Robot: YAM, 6 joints.
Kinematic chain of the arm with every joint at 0, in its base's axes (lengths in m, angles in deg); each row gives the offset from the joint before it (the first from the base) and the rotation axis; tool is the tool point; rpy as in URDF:
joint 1: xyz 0 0 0.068 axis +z
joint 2: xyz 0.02 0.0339 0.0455 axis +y
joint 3: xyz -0.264 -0.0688 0 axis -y
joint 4: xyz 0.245 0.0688 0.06 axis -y
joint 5: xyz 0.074 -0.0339 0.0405 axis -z
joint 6: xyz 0.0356 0 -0.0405 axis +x
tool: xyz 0 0 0 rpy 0 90 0
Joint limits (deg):
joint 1: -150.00..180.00
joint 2: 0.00..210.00
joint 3: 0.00..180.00
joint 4: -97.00..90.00
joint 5: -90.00..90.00
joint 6: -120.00..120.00
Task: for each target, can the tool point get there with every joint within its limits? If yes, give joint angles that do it. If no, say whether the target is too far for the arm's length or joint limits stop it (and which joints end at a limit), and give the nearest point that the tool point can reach.
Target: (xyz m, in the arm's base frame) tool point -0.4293 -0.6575 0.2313
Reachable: no: too far | nearest point -0.3491 -0.5347 0.2087 | short by 0.148 m
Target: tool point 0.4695 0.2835 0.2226
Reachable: yes | joints 30.15 135.12 117.66 -16.72 -15.24 54.24
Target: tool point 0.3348 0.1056 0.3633
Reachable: yes | joints 12.11 93.53 64.55 65.92 -67.95 23.29
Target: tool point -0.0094 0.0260 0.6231
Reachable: yes | joints 129.20 50.13 89.22 38.68 14.85 -87.71
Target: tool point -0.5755 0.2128 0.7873
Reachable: no: too far | nearest point -0.4068 0.1504 0.5831 | short by 0.272 m
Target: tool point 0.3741 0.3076 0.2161
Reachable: yes | joints 42.40 120.85 88.35 6.79 44.83 77.75
